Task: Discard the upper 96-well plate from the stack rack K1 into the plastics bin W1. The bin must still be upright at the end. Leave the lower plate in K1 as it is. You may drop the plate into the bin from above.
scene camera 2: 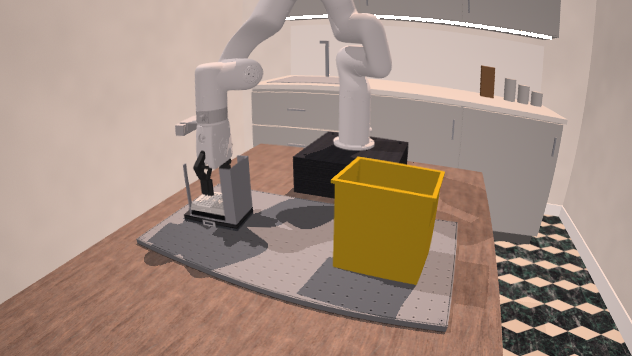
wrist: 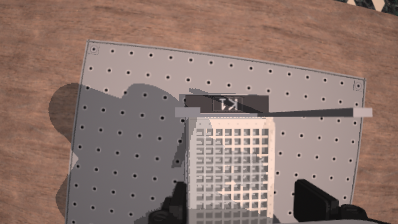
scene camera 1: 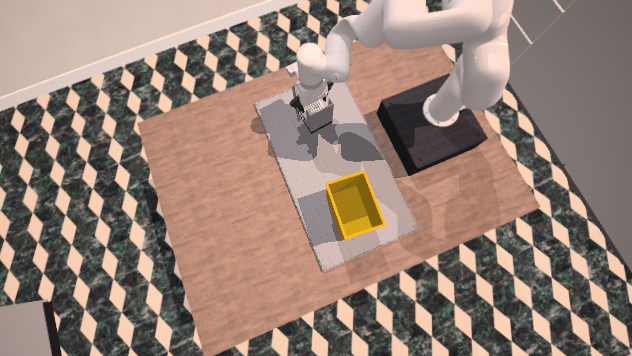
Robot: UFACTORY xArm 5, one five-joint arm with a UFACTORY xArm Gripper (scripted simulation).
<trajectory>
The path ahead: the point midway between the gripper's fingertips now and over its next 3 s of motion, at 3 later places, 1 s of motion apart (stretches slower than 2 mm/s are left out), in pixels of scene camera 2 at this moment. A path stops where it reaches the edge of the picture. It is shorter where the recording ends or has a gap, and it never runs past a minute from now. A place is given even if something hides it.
My gripper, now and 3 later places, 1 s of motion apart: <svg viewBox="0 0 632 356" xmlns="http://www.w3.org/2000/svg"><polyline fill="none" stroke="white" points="217,187 218,196 219,202 218,196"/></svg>
</trajectory>
